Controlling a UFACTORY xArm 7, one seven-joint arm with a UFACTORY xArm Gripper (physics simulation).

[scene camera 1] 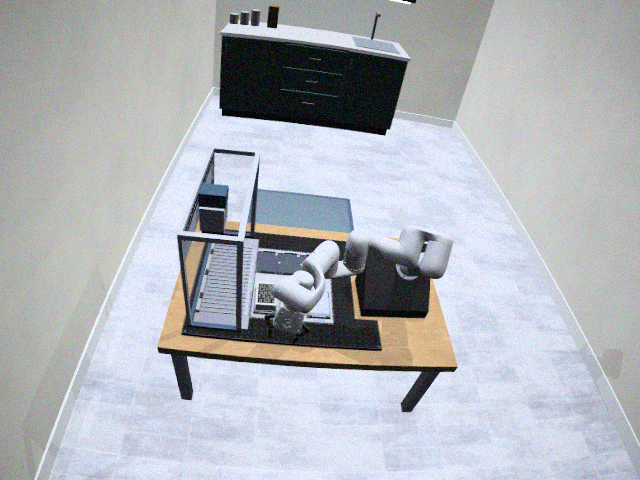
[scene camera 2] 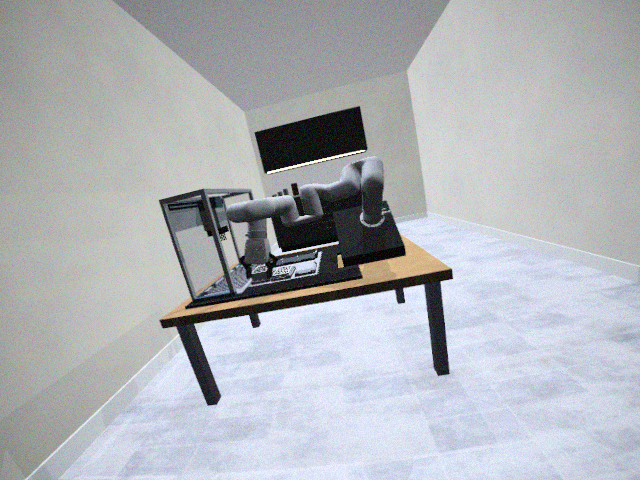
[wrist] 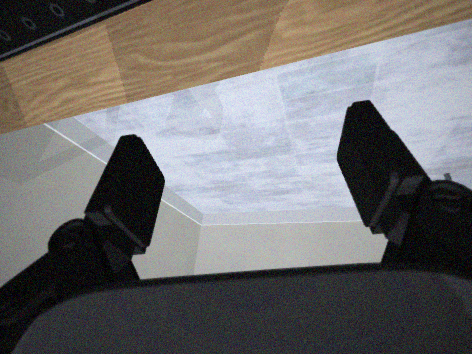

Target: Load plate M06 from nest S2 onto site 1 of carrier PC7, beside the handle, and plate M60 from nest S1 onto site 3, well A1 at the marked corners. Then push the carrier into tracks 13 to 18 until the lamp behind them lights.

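My gripper is open and empty, above the front part of the black mat, right of the framed enclosure. A plate with dark wells stands just behind the gripper in the first scene view. A second plate shows in the second scene view. Their labels are too small to read. A pale flat piece and a dark slab lie nearby; I cannot tell which is the carrier. The striped track deck lies inside the enclosure. The lamp cannot be made out.
The enclosure's frame posts stand left of the gripper. A dark head unit hangs inside. The arm's black base block stands on the table at the right. The table's front edge shows in the wrist view.
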